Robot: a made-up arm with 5 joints. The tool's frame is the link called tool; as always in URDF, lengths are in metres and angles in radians. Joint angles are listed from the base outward. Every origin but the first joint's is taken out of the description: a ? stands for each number. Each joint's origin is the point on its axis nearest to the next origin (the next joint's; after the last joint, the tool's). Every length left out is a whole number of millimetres.
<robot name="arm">
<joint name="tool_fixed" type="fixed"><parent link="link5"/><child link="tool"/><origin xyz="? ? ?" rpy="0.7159 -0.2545 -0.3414"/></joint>
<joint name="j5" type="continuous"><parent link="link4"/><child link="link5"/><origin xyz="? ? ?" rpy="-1.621 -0.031 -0.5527"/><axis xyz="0 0 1"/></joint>
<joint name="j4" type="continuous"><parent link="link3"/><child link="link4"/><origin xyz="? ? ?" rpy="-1.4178 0.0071 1.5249"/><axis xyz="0 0 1"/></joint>
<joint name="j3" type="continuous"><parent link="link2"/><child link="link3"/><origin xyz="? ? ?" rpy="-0.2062 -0.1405 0.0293"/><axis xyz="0 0 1"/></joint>
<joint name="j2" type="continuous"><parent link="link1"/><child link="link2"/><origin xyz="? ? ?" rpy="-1.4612 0 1.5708"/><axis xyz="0 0 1"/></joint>
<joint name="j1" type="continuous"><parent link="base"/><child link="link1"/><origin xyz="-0.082 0.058 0.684" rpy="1.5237 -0.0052 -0.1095"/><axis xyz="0 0 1"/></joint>
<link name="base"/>
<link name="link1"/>
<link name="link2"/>
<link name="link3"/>
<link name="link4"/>
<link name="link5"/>
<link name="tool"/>
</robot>
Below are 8 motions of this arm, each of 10 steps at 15 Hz.
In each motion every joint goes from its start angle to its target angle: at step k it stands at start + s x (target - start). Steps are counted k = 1, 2, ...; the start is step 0. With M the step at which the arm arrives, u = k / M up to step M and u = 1 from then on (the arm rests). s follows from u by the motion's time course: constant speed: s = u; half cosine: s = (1 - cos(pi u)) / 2; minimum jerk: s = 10 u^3 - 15 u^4 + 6 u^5.
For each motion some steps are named. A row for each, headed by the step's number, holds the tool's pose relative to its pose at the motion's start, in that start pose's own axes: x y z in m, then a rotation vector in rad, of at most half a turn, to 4 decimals.
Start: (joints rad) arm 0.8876 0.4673 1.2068 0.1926 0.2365
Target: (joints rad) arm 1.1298 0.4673 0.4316 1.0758 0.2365
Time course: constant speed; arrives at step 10
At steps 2, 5, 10:
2: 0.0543 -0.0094 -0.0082 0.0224 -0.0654 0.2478
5: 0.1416 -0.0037 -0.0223 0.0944 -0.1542 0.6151
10: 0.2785 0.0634 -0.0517 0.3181 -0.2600 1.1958

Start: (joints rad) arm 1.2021 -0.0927 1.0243 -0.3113 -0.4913
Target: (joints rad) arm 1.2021 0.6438 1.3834 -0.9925 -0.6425
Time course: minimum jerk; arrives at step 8
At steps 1, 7, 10:
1: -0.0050 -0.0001 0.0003 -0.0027 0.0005 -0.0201
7: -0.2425 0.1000 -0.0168 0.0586 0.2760 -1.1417
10: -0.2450 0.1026 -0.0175 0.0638 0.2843 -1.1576

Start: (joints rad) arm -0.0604 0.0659 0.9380 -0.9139 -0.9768
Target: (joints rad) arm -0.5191 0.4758 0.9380 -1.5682 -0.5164
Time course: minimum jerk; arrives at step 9
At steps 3, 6, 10:
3: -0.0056 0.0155 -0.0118 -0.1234 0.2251 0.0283
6: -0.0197 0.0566 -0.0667 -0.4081 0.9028 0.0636
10: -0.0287 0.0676 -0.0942 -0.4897 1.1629 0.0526

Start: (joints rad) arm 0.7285 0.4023 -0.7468 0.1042 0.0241
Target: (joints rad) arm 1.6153 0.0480 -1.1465 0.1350 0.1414
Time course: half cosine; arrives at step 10
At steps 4, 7, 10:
4: 0.0250 0.0193 0.1386 -0.3195 0.1803 0.1675
7: 0.0557 0.1075 0.2798 -0.7044 0.5181 0.2942
10: 0.0687 0.1621 0.3230 -0.8609 0.7072 0.3121

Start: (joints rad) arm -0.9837 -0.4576 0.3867 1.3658 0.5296
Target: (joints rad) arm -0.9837 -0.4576 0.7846 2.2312 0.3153
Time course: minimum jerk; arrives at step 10
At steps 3, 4, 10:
3: -0.0009 -0.0056 0.0000 -0.0887 -0.1470 0.0450
4: -0.0005 -0.0112 0.0014 -0.1717 -0.2829 0.0938
10: 0.0140 -0.0326 0.0297 -0.5131 -0.8356 0.3968

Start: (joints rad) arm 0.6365 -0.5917 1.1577 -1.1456 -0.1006
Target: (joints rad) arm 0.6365 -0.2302 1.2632 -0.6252 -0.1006
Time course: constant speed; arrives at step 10
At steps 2, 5, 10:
2: -0.0071 -0.0106 -0.0376 0.1289 -0.0864 0.0093
5: -0.0155 -0.0166 -0.0960 0.3158 -0.2263 0.0110
10: -0.0215 -0.0012 -0.1919 0.6059 -0.4853 -0.0192

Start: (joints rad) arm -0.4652 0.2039 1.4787 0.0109 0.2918
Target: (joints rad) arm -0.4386 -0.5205 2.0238 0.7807 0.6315
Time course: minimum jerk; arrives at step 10
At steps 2, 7, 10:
2: 0.0070 -0.0044 -0.0019 0.0117 -0.0109 0.0443
7: 0.1180 -0.0318 -0.0254 0.1104 -0.1585 0.6235
10: 0.1434 -0.0304 -0.0296 0.1155 -0.1905 0.7414

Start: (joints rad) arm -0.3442 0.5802 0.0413 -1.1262 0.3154
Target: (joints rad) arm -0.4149 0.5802 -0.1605 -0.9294 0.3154
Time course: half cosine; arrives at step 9
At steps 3, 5, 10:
3: 0.0084 0.0025 0.0013 -0.0439 -0.0129 0.0395
5: 0.0202 0.0061 0.0030 -0.1011 -0.0285 0.0967
10: 0.0356 0.0111 0.0046 -0.1679 -0.0447 0.1728

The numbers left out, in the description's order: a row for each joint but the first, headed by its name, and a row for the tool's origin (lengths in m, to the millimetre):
tool: 0.032 -0.086 0
j5: -0.169 0.024 0
j4: -0.121 0.039 0
j3: 0.073 -0.051 0
j2: -0.234 -0.259 0

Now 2 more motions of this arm.
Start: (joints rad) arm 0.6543 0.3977 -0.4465 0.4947 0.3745
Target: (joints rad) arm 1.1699 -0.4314 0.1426 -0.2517 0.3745
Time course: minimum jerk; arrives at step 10
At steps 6, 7, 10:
6: 0.0022 0.0454 0.2060 -0.2652 0.4836 -0.1732
7: 0.0103 0.0646 0.2511 -0.3314 0.5913 -0.2330
10: 0.0225 0.0887 0.2969 -0.4036 0.7037 -0.3052

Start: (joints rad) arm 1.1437 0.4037 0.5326 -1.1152 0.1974
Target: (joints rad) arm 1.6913 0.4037 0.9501 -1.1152 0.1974
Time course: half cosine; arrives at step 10
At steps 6, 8, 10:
6: -0.0781 -0.0162 0.0022 0.2287 -0.3818 0.0047
8: -0.1015 -0.0190 -0.0042 0.3163 -0.5252 0.0326
10: -0.1094 -0.0196 -0.0072 0.3494 -0.5793 0.0471

